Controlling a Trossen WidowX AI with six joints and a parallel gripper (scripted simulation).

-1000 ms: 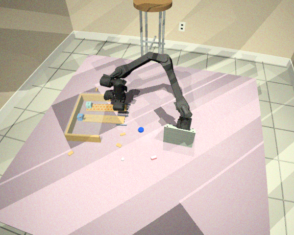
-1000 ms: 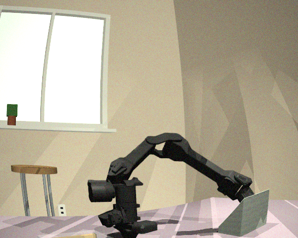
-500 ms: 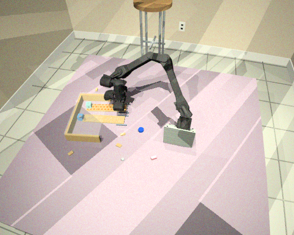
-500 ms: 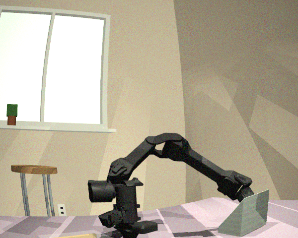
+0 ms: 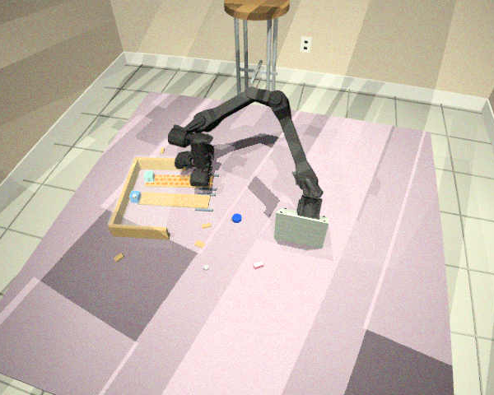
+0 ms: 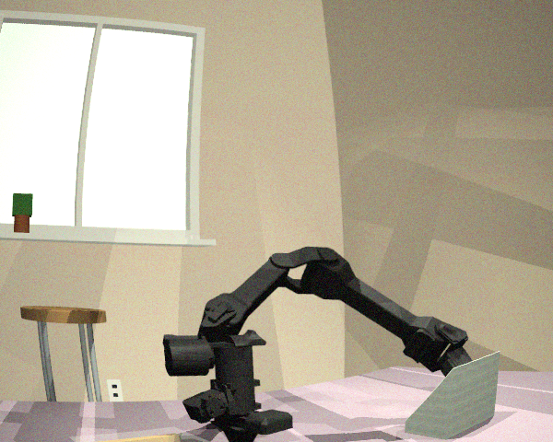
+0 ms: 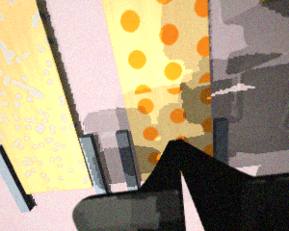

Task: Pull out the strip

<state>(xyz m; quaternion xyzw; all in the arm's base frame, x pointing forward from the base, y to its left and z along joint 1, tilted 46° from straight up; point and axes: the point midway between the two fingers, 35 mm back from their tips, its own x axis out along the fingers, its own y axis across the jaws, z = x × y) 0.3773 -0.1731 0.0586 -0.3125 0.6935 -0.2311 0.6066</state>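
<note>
Right now the orange strip is 9 cm ahead of my gripper tip and 2 cm to the left of it. From my gripper tip the other things lie so: blue disc (15 cm behind, 14 cm to the left); labelled cube (20 cm ahead, 3 cm to the left, 2 cm above); pink block (25 cm behind, 31 cm to the left).
</note>
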